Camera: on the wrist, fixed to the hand. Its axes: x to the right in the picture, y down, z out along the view.
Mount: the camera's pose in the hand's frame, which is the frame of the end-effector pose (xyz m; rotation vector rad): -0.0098 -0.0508 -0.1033 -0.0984 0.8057 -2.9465
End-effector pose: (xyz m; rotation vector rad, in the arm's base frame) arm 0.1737 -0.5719 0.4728 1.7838 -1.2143 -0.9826
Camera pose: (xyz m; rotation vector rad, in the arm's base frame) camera 0.2823 -0.5325 0.4731 -1.6044 -2.1244 0.5850
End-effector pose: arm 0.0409 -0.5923 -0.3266 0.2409 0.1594 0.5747
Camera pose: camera 0.0368 -0.6204 -0.4386 -0.4663 0.9528 -2.3093
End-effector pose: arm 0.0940 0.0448 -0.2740 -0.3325 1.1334 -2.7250
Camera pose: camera 0.0720 0.1524 -0.3099 0.2677 0.0790 0.2792
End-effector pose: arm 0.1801 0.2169 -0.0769 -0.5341 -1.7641 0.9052
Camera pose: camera 0.2828 0.2120 -0.0243 1.3663 -0.2850 -1.3246
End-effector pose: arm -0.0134 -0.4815 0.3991 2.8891 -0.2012 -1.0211
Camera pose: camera 0.0491 -0.4275 0.4798 -0.5106 -2.4856 -0.5314
